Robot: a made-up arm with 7 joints.
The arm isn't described. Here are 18 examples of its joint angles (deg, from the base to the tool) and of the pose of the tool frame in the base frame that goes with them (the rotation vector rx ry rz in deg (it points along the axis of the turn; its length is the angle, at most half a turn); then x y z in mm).
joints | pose
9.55 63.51 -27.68 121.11 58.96 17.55 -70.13 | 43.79 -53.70 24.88 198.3 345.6 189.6
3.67 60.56 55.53 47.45 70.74 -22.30 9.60 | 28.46 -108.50 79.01 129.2 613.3 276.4
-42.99 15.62 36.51 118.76 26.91 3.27 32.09 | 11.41 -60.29 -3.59 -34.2 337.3 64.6
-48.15 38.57 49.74 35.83 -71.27 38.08 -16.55 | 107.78 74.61 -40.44 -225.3 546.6 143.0
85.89 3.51 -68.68 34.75 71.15 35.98 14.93 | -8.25 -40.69 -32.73 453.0 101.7 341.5
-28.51 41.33 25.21 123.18 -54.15 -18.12 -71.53 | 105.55 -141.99 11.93 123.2 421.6 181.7
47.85 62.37 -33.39 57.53 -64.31 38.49 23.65 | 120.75 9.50 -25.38 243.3 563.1 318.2
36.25 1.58 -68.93 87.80 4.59 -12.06 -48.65 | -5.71 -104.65 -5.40 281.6 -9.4 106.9
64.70 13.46 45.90 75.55 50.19 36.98 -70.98 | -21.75 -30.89 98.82 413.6 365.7 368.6
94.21 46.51 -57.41 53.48 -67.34 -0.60 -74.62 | -108.40 91.11 -7.98 373.7 448.4 521.9
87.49 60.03 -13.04 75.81 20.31 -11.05 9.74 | 60.99 -137.42 8.59 248.6 488.5 543.3
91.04 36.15 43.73 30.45 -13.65 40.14 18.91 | -6.14 -64.18 46.92 366.2 479.9 426.6
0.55 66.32 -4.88 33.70 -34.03 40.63 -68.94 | 172.75 12.21 -16.21 62.6 646.1 213.6
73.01 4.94 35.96 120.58 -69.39 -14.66 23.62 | 114.61 -105.98 45.59 303.8 341.9 447.2
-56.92 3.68 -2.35 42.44 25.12 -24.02 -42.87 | 59.66 23.15 29.39 -327.1 186.0 -14.6
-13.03 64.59 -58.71 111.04 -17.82 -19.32 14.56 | -6.20 -54.65 -98.74 40.5 377.6 79.3
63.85 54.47 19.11 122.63 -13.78 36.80 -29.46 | 90.02 -118.85 87.96 186.9 459.4 512.8
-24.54 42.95 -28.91 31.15 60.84 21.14 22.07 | 7.83 33.04 16.89 -99.7 435.8 -4.1
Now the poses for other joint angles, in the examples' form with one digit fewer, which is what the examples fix.
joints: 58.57 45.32 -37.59 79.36 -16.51 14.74 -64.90
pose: 103.9 -109.1 42.6 395 403 324
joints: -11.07 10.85 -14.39 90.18 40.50 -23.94 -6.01
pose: -14.5 -66.6 29.7 131 168 -8
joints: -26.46 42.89 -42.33 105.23 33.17 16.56 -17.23
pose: 6.1 -15.8 -25.2 -32 276 14
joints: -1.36 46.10 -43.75 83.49 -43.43 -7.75 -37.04
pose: 65.3 -87.8 -60.0 155 377 9
